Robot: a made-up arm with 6 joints.
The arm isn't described. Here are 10 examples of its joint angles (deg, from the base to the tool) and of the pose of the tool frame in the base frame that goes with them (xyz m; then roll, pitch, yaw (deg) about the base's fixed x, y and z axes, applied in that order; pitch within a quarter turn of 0, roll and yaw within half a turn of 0).
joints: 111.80 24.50 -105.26 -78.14 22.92 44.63
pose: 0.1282 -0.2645 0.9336 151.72 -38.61 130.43
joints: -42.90 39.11 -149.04 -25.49 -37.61 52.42
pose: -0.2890 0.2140 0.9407 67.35 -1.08 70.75
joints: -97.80 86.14 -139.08 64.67 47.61 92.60
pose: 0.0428 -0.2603 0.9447 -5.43 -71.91 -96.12
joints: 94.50 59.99 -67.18 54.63 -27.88 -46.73
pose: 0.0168 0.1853 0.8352 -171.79 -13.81 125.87
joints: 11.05 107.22 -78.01 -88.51 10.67 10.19
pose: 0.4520 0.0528 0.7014 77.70 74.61 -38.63
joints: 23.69 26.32 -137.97 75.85 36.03 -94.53
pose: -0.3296 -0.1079 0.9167 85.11 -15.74 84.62
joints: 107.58 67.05 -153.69 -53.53 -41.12 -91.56
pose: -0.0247 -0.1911 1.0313 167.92 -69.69 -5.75
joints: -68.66 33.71 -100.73 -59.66 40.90 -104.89
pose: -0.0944 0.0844 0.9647 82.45 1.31 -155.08
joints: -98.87 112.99 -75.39 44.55 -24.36 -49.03
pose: -0.1288 -0.4694 0.5820 -154.31 32.38 -59.85
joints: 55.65 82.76 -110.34 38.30 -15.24 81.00
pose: 0.1604 0.2191 0.9341 66.68 -73.36 -70.35
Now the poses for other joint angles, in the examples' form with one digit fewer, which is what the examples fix.
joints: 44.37 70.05 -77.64 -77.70 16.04 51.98
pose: 0.187 0.113 0.905 177.4 26.1 71.3
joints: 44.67 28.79 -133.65 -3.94 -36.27 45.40
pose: -0.256 -0.309 0.928 72.8 -2.2 174.6
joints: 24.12 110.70 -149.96 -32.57 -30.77 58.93
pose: 0.301 0.104 0.991 145.3 -22.2 116.8
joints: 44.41 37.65 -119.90 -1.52 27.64 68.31
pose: -0.083 -0.132 0.966 156.1 -54.8 157.4
